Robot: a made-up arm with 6 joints. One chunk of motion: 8 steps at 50 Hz.
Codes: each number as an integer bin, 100 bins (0 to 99) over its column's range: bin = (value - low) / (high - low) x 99, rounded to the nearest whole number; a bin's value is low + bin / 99 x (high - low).
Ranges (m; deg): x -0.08..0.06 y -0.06..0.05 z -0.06..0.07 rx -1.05..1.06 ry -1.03..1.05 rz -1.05..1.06
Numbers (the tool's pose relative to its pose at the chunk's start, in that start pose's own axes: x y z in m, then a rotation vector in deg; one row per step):
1: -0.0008 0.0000 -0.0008 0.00 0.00 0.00
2: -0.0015 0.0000 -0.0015 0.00 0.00 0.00
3: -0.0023 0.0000 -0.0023 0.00 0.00 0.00
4: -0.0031 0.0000 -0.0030 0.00 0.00 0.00
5: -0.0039 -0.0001 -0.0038 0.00 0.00 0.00
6: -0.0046 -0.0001 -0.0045 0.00 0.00 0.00
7: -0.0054 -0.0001 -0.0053 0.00 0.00 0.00
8: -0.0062 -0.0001 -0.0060 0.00 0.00 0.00
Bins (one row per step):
1: 56 54 45 49 49 49
2: 56 54 45 49 49 49
3: 55 54 44 49 49 49
4: 54 54 43 49 49 49
5: 54 54 43 49 49 49
6: 53 54 42 49 49 49
7: 53 54 42 49 49 49
8: 52 54 41 49 49 49

